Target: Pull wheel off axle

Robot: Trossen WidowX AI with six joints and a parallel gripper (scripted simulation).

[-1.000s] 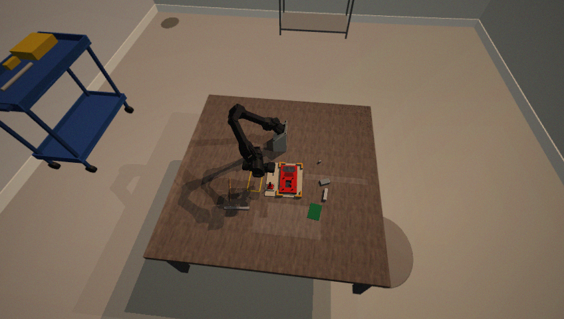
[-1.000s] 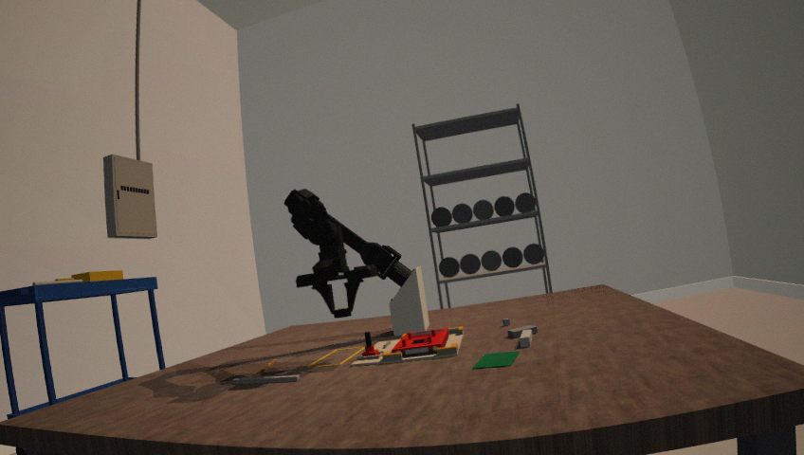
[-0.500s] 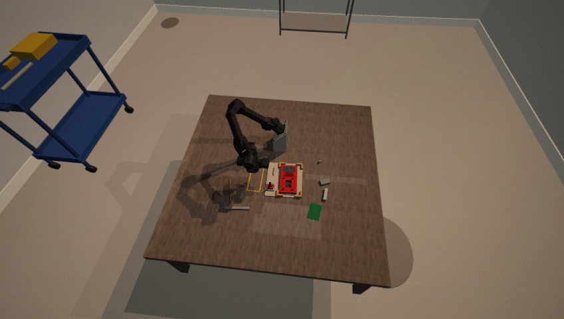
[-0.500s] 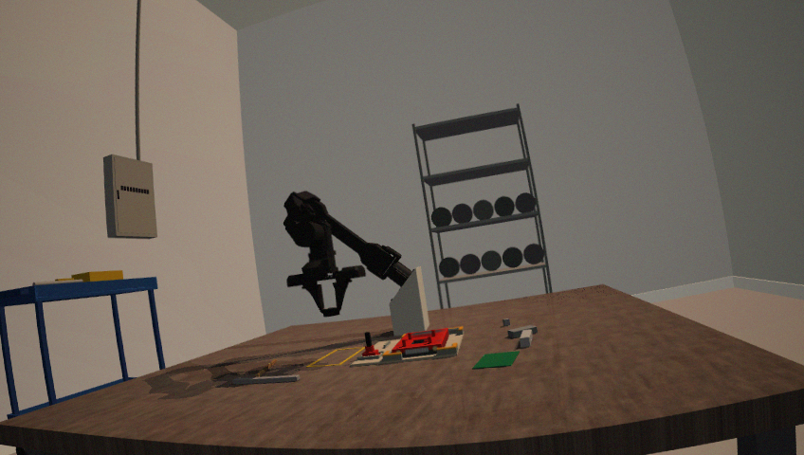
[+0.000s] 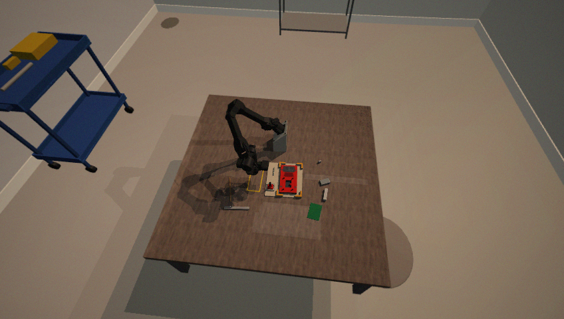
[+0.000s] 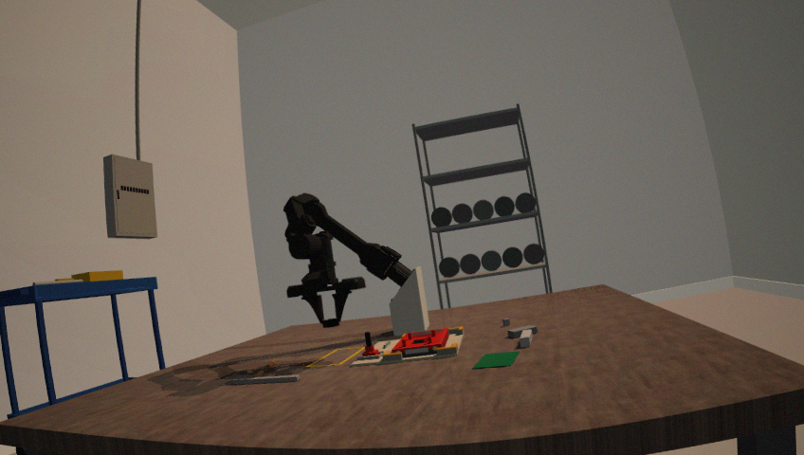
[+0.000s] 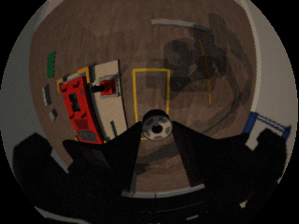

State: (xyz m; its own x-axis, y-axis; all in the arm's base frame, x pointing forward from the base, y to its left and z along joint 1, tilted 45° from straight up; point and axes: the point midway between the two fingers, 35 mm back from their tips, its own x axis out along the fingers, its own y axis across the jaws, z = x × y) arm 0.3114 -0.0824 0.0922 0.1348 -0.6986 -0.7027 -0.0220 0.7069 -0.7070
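Now: gripper tip right at the wheel. Also, from my gripper tip: upright axle 5 cm ahead, 11 cm to the left, 5 cm below; then grey bar 22 cm ahead, 7 cm to the right, 8 cm below; then green card 17 cm ahead, 40 cm to the left, 8 cm below.
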